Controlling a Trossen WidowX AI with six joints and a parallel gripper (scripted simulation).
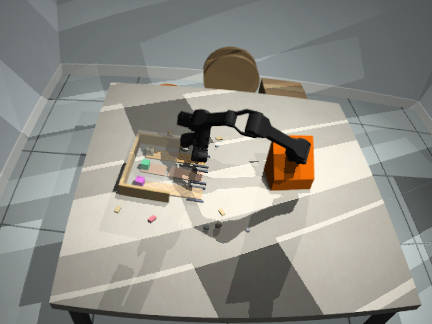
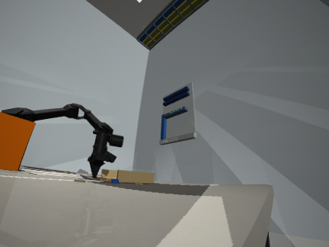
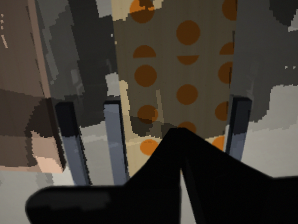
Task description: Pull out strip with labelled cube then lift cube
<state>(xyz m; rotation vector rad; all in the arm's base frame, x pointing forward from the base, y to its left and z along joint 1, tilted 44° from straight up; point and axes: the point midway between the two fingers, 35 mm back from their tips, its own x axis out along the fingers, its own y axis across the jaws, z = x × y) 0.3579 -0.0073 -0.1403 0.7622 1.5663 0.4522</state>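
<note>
Right now the cream labelled cube is 200 mm ahead of my gripper tip, 40 mm to the right of it and 10 mm above it. Round my gripper tip: blue disc 110 mm to the right, 40 mm ahead.
</note>
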